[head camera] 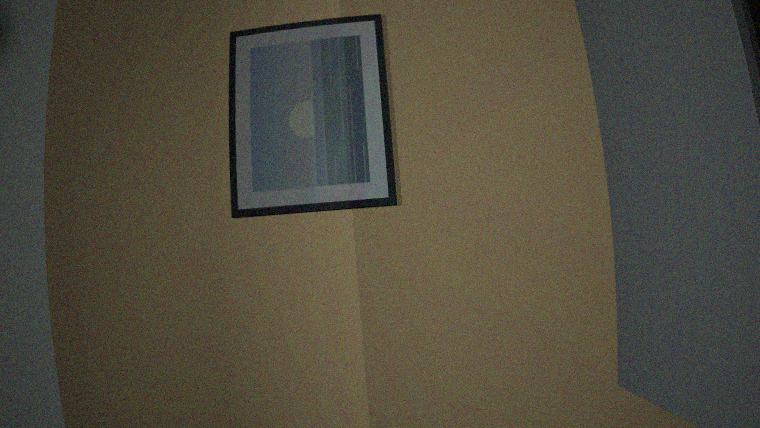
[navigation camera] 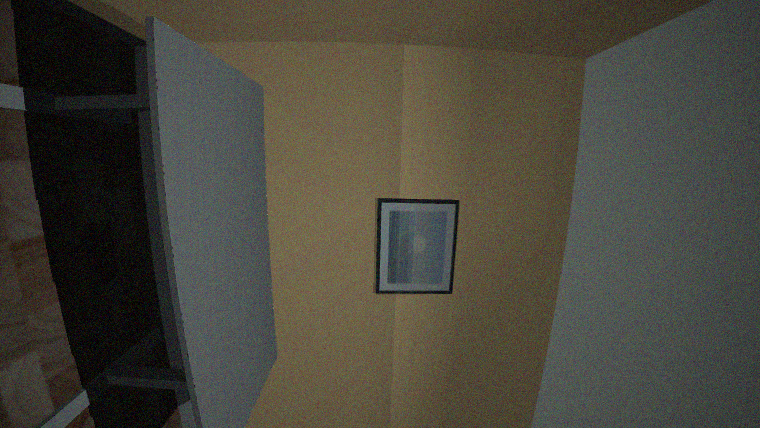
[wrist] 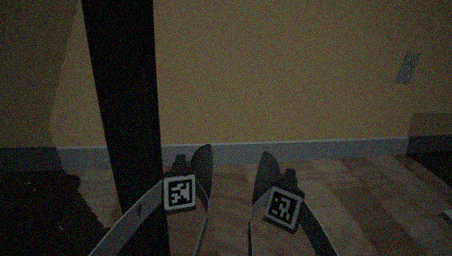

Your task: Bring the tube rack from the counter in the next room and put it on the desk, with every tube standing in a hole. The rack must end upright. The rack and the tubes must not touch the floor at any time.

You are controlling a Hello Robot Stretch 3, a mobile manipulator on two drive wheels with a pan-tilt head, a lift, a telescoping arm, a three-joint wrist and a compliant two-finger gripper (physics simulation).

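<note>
My gripper is open in the wrist view, with bare wood floor showing between its fingers. A table with a pale grey top shows at the right of the head view and at the left of the navigation view, both turned sideways. Its dark legs show in the navigation view. I cannot tell whether it is the desk or the counter. The tube rack and the tubes do not show in these views.
A framed picture hangs on the yellow wall. The wrist view shows a baseboard, a wall plate, the wood floor and a black post at the left. Dark shadows lie at both sides.
</note>
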